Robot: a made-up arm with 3 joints. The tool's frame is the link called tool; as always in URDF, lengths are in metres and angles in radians.
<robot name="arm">
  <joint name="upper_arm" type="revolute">
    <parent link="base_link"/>
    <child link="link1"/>
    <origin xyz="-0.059 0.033 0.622" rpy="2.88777 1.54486 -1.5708"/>
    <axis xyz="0 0 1"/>
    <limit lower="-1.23" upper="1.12"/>
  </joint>
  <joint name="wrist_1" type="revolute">
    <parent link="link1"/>
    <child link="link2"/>
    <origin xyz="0.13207 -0.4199 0.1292" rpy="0.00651 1.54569 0"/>
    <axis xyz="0 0 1"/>
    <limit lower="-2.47" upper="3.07"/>
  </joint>
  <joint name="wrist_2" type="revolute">
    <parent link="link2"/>
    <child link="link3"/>
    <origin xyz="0.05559 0.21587 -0.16" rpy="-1.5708 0 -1.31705"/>
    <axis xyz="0 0 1"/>
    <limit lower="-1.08" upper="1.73"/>
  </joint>
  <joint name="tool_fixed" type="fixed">
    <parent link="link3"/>
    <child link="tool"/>
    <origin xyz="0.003 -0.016 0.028" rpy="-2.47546 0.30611 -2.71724"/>
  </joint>
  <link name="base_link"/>
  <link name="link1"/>
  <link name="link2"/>
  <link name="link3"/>
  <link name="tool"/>
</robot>
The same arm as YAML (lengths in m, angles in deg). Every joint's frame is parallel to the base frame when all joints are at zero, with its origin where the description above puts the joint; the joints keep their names.
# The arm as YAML. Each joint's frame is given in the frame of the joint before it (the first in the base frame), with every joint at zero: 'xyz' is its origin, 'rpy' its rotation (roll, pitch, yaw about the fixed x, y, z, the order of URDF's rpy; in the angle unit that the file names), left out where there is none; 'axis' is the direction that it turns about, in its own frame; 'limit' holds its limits. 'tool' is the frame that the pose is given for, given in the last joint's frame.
units:
  length: m
  angle: deg
joints:
  - name: upper_arm
    type: revolute
    origin:
      xyz: [-0.059, 0.033, 0.622]
    axis: [-0.251109, 0.967633, -0.025101]
    limit:
      lower: -70.47
      upper: 64.17
  - name: wrist_1
    type: revolute
    origin:
      xyz: [0.374, 0.227, -0.138]
    axis: [0.0, 0.0, -1.0]
    limit:
      lower: -141.52
      upper: 175.9
  - name: wrist_2
    type: revolute
    origin:
      xyz: [-0.195, -0.108, 0.16]
    axis: [0.0, -1.0, 0.0]
    limit:
      lower: -61.88
      upper: 99.12
tool:
  origin:
    xyz: [0.003, -0.028, -0.016]
    rpy: [120.41, 23.12, 160.87]

